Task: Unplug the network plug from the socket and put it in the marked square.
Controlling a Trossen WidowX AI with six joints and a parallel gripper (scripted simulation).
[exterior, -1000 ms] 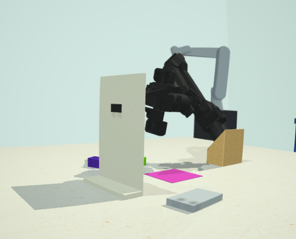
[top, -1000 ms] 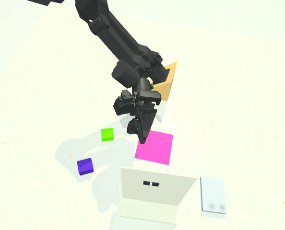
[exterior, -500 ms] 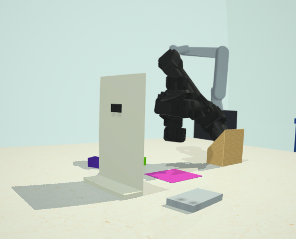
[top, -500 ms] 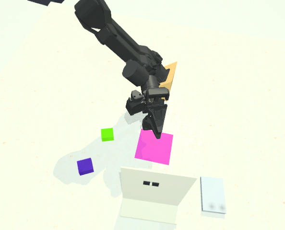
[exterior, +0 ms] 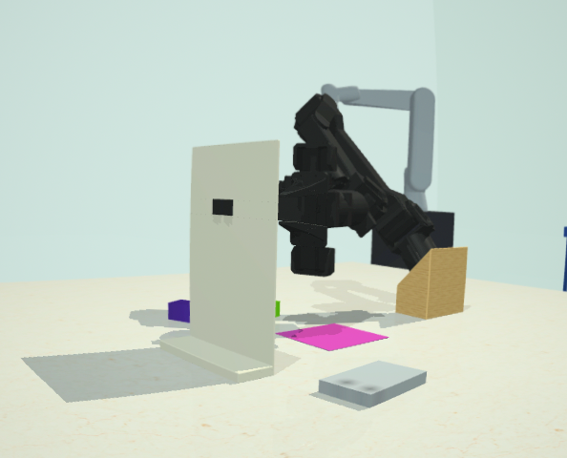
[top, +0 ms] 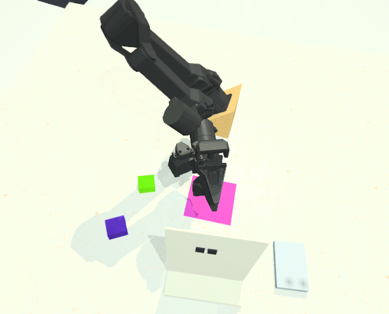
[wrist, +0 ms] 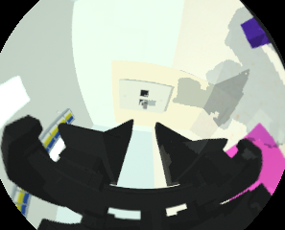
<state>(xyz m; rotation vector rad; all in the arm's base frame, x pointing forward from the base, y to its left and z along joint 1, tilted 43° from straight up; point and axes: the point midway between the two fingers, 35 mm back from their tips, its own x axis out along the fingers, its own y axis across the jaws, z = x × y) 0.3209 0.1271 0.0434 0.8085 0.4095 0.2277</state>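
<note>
Right now my gripper tip is 90 mm short of the upright panel, 70 mm above it and 10 mm to the right of it. The rest, counted from my gripper tip: pale grey slab (200 mm to the left, 180 mm below, 10 mm behind); green cube (190 mm to the right, 170 mm below, 90 mm behind); purple cube (210 mm to the right, 170 mm below, 50 mm ahead).
</note>
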